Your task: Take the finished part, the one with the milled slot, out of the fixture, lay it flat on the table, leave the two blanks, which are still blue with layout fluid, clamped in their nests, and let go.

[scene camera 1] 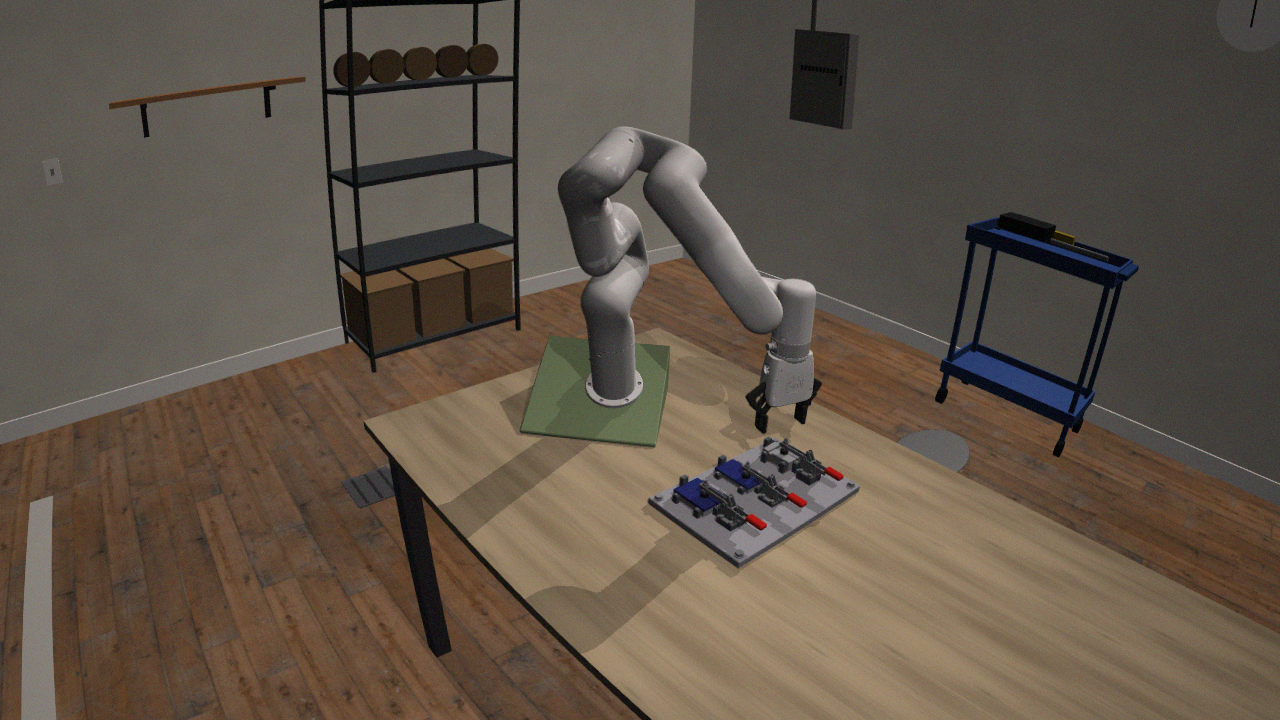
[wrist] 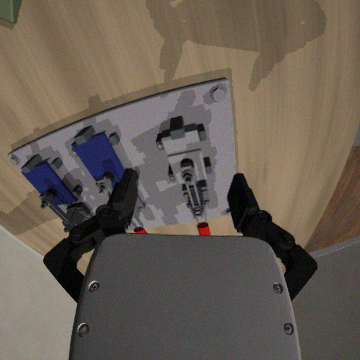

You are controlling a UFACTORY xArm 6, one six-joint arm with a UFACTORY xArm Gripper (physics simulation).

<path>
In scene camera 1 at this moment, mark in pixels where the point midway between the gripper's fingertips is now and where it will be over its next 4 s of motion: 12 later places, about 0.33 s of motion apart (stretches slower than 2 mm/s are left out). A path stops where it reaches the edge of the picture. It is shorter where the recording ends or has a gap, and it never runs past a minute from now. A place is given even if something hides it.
My gripper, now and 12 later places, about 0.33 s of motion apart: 780, 425; 782, 431; 781, 440; 780, 447; 778, 452; 778, 455; 774, 459; 774, 457; 774, 453; 778, 435; 778, 429; 787, 434; 821, 455
</path>
